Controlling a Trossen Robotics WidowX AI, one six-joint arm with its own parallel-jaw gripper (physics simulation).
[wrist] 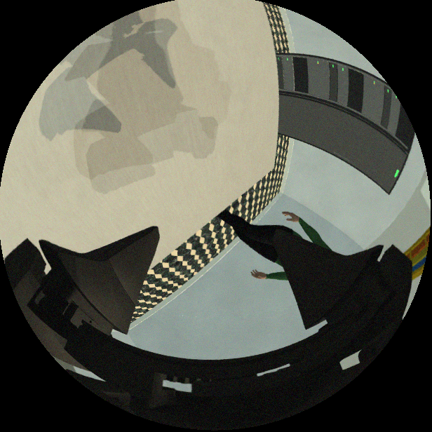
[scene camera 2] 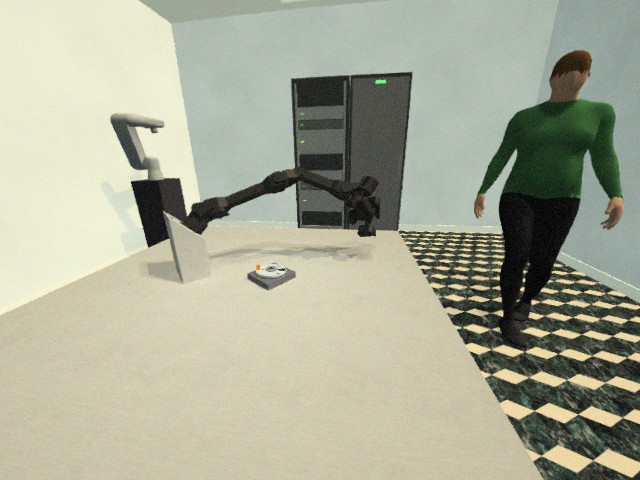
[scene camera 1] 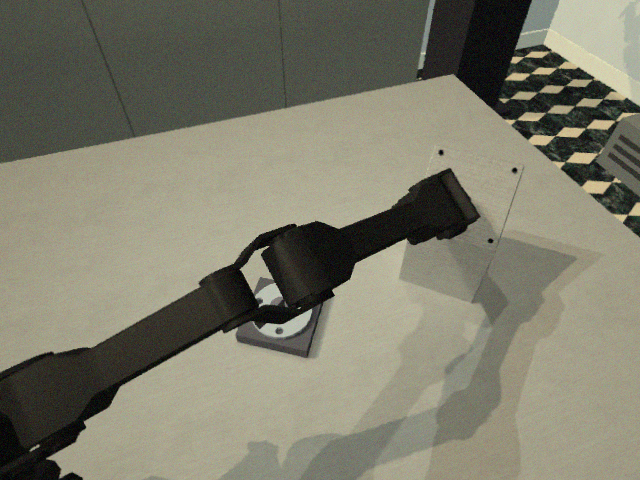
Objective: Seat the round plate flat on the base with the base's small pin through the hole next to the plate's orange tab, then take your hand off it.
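Where they show: gripper, between the fingertips: [scene camera 2: 376, 227]; arm's base, origin of its link: [scene camera 2: 190, 229] [scene camera 1: 447, 206].
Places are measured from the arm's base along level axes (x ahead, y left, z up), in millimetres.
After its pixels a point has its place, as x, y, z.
Note:
The round white plate [scene camera 1: 292, 329] @[285, 46, -149] [scene camera 2: 264, 273] @[279, -37, -143] lies on the dark square base [scene camera 1: 272, 344] @[322, 54, -161] [scene camera 2: 268, 283] @[307, -77, -158]. In the second scene view its orange tab [scene camera 2: 258, 267] @[249, -13, -133] is at the plate's left edge. In the first scene view the arm hides part of the plate, and the tab does not show. Whether the small pin is through the hole by the tab, and whether the plate is fully flat, is too small to tell. My gripper [scene camera 2: 367, 230] @[684, 279, -56] [wrist: 217, 234] is open and empty, above the table and well away from the plate. The plate and base do not show in the wrist view.
A pale slanted panel [scene camera 1: 439, 268] @[9, 37, -115] [scene camera 2: 191, 258] @[19, -50, -93] stands on the table [scene camera 1: 155, 206] @[473, -370, -182] [scene camera 2: 310, 387] @[509, -415, -182] beside the base. My arm [scene camera 1: 160, 330] @[430, 192, 172] [scene camera 2: 248, 195] @[197, 84, 109] reaches over the table. A person in green [scene camera 2: 555, 149] stands past the table's edge. A server cabinet [scene camera 2: 379, 155] [wrist: 340, 130] stands behind.

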